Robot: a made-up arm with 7 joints.
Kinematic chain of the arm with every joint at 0, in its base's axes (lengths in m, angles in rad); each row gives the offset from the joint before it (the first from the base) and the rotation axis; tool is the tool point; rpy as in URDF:
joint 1: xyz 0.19 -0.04 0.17 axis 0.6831 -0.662 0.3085
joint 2: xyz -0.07 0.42 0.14 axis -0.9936 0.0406 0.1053
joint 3: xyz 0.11 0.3 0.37 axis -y
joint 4: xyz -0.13 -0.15 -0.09 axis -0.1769 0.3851 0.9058
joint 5: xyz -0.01 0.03 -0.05 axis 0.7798 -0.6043 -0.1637
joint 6: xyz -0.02 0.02 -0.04 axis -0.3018 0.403 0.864
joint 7: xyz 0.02 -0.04 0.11 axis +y
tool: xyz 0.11 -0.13 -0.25 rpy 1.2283 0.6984 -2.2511
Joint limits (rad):
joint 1: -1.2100..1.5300
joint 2: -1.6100..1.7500
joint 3: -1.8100..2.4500
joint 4: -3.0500..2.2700
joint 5: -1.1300..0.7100
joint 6: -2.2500..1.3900
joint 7: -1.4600..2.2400
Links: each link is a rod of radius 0.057 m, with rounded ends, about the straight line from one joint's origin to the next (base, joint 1, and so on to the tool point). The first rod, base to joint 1, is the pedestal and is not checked.
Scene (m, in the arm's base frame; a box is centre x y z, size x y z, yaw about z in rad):
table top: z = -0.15
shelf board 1: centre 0 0.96 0.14 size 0.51 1.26 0.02 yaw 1.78
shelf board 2: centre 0 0.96 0.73 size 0.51 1.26 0.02 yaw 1.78
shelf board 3: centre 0 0.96 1.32 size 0.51 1.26 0.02 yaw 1.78
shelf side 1: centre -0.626 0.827 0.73 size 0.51 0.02 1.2 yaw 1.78
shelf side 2: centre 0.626 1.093 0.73 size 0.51 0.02 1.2 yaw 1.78
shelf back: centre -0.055 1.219 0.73 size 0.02 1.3 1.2 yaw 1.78
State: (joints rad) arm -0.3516 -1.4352 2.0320 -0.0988 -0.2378 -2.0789 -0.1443
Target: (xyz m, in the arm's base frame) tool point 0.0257 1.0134 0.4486
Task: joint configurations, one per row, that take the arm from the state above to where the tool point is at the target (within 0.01 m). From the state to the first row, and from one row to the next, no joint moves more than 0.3 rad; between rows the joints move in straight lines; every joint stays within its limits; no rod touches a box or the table.
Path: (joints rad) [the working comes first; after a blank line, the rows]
Joints at the target: -0.4278 0.3400 -0.3708 -0.9462 -0.9457 -2.2500 -1.4600
Straight joint move there: clear.

1: -0.3601 -1.2380 1.7650 -0.1930 -0.3165 -2.0979 -0.2905
2: -0.3685 -1.0407 1.4980 -0.2871 -0.3951 -2.1169 -0.4367
3: -0.3770 -0.8435 1.2311 -0.3813 -0.4738 -2.1359 -0.5829
4: -0.3855 -0.6462 0.9641 -0.4754 -0.5524 -2.1549 -0.7291
5: -0.3939 -0.4490 0.6971 -0.5696 -0.6311 -2.1740 -0.8752
6: -0.4024 -0.2517 0.4301 -0.6638 -0.7097 -2.1930 -1.0214
7: -0.4108 -0.0545 0.1631 -0.7579 -0.7884 -2.2120 -1.1676
8: -0.4193 0.1427 -0.1038 -0.8521 -0.8670 -2.2310 -1.3138
9: -0.4278 0.3400 -0.3708 -0.9462 -0.9457 -2.2500 -1.4600

